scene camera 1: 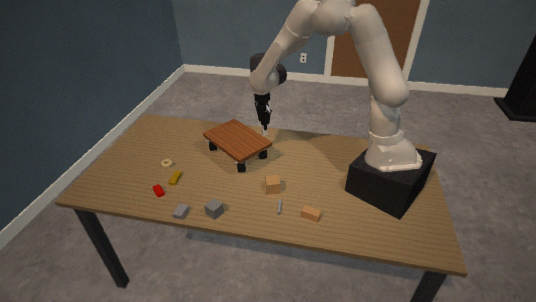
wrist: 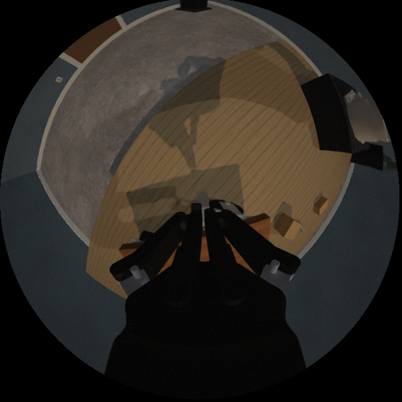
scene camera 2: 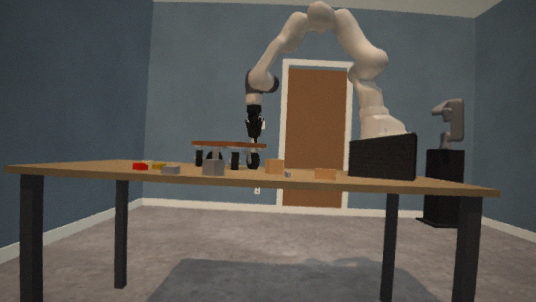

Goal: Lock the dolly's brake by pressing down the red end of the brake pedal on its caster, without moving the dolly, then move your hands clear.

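The dolly (scene camera 1: 237, 140) (scene camera 2: 225, 144) (wrist: 260, 226) has a reddish-brown wooden deck and black caster wheels and stands upright on the table (scene camera 1: 330, 165). My gripper (scene camera 1: 265, 132) (scene camera 2: 254, 140) (wrist: 202, 199) is shut and empty, pointing down at the dolly's far right edge, with its tips near deck height. In the wrist view a caster wheel (wrist: 233, 206) shows right beside the fingertips, and a small light grey piece (wrist: 202, 196) shows just past them. The red end of the brake pedal cannot be made out in any view. Whether the tips touch the pedal cannot be told.
An orange cube (scene camera 1: 272, 185) (wrist: 287, 226), an orange block (scene camera 1: 311, 213), a grey cube (scene camera 1: 214, 209), a grey block (scene camera 1: 181, 211) and a small grey rod (scene camera 1: 279, 207) lie nearer the front. A red block (scene camera 1: 158, 190), a yellow block (scene camera 1: 175, 177) and a pale ring (scene camera 1: 171, 163) lie left.
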